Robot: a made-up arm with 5 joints. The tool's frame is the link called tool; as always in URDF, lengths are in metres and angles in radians. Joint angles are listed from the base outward. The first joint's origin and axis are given. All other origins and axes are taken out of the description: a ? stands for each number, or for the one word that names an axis. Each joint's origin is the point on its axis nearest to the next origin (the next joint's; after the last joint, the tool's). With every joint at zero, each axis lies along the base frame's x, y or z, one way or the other. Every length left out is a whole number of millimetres.
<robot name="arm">
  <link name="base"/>
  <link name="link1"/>
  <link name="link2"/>
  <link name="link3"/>
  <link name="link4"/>
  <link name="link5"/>
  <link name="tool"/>
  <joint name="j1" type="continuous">
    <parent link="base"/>
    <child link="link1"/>
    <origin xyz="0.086 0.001 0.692"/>
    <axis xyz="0 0 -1"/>
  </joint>
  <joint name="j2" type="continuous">
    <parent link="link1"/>
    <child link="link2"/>
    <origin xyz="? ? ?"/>
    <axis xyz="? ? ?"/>
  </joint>
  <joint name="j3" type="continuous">
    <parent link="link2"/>
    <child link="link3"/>
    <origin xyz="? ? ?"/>
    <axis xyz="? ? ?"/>
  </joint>
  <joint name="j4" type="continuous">
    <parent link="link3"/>
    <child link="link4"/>
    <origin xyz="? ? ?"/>
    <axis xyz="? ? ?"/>
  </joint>
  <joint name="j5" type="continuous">
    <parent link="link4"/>
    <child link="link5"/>
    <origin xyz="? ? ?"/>
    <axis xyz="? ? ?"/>
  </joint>
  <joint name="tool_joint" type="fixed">
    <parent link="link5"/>
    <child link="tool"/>
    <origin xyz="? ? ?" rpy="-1.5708 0 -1.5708"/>
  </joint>
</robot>
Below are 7 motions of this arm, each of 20 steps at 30 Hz.
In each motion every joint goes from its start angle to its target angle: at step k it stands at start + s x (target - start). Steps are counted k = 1, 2, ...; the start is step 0. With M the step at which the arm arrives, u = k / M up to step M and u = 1 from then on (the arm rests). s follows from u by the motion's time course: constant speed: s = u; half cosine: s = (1 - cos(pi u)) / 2; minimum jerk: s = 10 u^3 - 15 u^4 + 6 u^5.
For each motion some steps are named. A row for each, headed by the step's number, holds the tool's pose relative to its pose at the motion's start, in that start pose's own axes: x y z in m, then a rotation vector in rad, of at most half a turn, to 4 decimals.
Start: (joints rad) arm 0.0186 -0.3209 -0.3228 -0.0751 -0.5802
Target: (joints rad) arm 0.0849 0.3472 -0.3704 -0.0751 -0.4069
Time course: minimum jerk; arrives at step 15
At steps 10, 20:
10: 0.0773 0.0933 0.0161 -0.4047 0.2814 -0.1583
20: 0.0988 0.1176 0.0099 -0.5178 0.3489 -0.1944

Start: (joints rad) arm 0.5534 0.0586 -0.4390 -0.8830 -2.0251
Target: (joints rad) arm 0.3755 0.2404 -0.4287 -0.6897 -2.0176
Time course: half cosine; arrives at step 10
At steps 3, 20:
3: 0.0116 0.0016 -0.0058 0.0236 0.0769 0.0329
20: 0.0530 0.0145 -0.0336 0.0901 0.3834 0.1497

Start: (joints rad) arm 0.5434 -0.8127 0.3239 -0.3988 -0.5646
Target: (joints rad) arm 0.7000 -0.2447 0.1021 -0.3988 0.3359
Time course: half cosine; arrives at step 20
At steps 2, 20:
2: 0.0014 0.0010 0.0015 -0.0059 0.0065 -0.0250
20: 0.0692 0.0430 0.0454 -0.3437 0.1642 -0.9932

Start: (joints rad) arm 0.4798 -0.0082 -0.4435 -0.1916 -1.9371
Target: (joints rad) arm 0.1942 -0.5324 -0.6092 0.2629 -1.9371
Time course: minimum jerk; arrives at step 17
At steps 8, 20:
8: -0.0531 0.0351 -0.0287 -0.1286 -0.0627 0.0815
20: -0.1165 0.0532 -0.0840 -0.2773 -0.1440 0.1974

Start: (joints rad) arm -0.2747 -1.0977 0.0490 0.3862 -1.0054
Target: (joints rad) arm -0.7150 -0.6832 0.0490 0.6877 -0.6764
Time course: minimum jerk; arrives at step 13
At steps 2, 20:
2: 0.0013 0.0003 0.0011 -0.0194 0.0118 -0.0018
20: 0.0334 0.0292 0.0262 -0.7897 0.2389 -0.1753

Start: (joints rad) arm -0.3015 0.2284 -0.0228 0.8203 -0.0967
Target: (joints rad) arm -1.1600 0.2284 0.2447 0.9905 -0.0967
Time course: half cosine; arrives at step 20
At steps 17, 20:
17: -0.0759 0.0755 -0.0256 -0.4151 -0.2320 -0.7710
20: -0.0775 0.0806 -0.0280 -0.4351 -0.2362 -0.8195

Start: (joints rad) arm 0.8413 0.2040 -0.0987 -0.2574 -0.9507
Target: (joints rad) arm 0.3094 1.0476 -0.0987 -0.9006 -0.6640
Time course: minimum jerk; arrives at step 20
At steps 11, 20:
11: 0.0408 0.1159 0.0078 -0.3160 -0.1140 -0.1392
20: 0.0724 0.1918 -0.0283 -0.5211 -0.2271 -0.2513

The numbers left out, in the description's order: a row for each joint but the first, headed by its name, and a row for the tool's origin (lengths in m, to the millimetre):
j2: xyz -0.001 0.022 0, axis 0 1 0
j3: xyz 0.03 0 0.16, axis 0 1 0
j4: xyz 0.098 0 -0.003, axis 0 1 0
j5: xyz 0.037 0 -0.022, axis -1 0 0
tool: xyz 0 -0.015 -0.015

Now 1 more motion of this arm.
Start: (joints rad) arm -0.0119 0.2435 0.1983 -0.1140 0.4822
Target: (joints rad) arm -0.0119 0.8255 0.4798 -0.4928 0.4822
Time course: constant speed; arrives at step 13
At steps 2, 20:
2: -0.0081 0.0155 0.0095 -0.0661 -0.0346 0.0000
20: -0.0549 0.1050 0.0241 -0.4294 -0.2248 0.0000

